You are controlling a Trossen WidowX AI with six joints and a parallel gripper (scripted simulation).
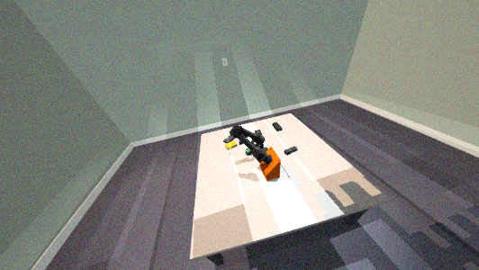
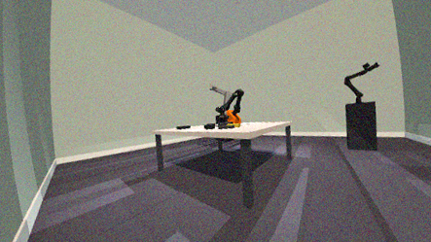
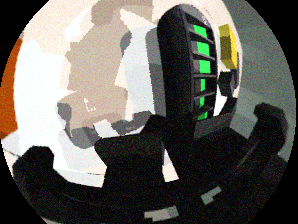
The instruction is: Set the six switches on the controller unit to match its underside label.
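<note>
Right now my gripper tip is 70 mm short of the grey box, 30 mm to the left of it and 10 mm below it. Round my gripper tip: yellow block 280 mm to the left, 160 mm ahead, 10 mm above.
</note>
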